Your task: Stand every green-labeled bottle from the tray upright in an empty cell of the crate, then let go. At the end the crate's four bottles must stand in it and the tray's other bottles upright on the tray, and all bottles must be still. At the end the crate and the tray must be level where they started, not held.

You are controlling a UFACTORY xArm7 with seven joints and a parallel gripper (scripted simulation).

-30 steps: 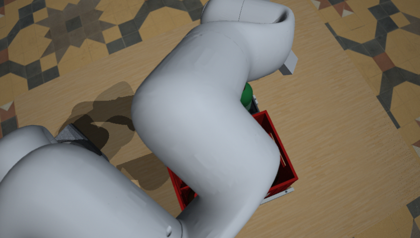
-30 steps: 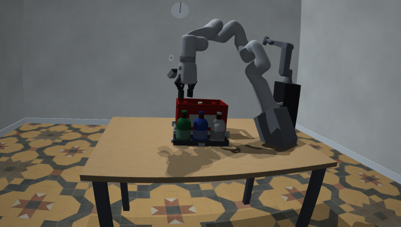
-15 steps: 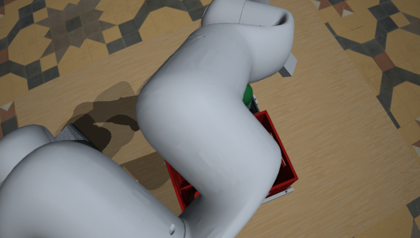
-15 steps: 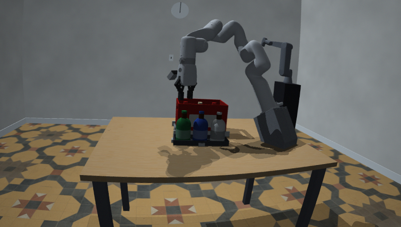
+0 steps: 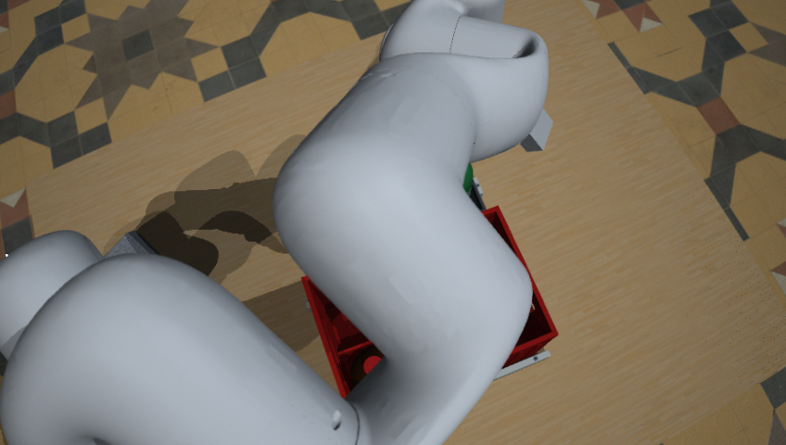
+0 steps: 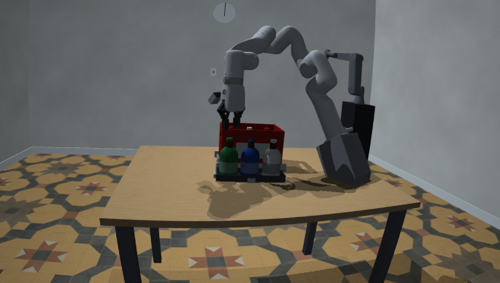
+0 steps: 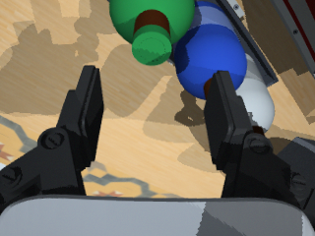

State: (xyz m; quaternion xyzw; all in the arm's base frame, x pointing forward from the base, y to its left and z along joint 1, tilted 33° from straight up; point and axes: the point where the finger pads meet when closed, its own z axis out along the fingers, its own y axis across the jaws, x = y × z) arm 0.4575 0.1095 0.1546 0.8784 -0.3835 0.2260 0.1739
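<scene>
My hand is 13 cm above the green bottle. Also, from my hand: dark tray: 9 cm behind, 1 cm to the left, 20 cm below; then white bottle: 17 cm behind, 2 cm to the left, 13 cm below; then blue bottle: 8 cm behind, 1 cm to the left, 13 cm below.
</scene>
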